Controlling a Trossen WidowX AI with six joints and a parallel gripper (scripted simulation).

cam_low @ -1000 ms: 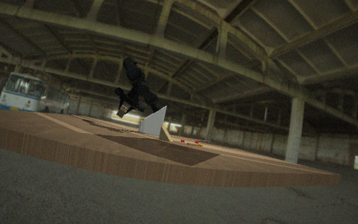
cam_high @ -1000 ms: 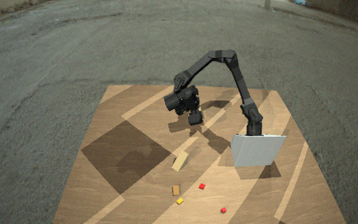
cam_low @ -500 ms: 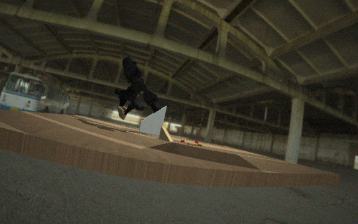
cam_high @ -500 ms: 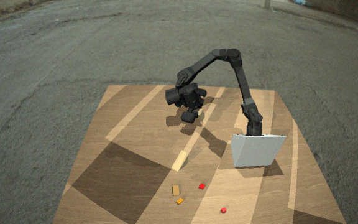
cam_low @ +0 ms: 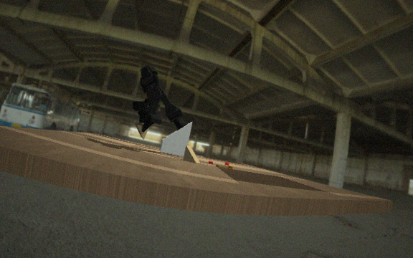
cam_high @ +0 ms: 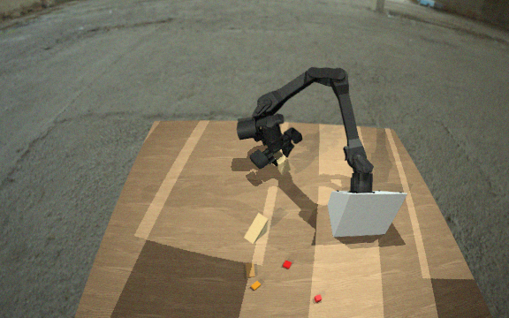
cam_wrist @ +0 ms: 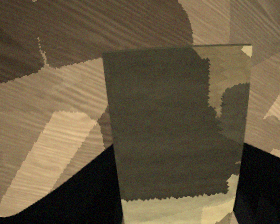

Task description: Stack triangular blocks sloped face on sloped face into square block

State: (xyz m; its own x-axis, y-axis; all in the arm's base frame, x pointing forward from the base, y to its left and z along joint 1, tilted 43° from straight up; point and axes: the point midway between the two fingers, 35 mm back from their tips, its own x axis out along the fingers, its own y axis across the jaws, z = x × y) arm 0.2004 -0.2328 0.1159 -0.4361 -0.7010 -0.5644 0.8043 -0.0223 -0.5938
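The small tan block lies 37 cm to the left of my gripper tip, 16 cm ahead of it and 9 cm below it. From my gripper tip the other things lie so: tan triangular block 1 cm to the left, 1 cm above; then orange cube 43 cm to the left, 15 cm ahead, 9 cm below.
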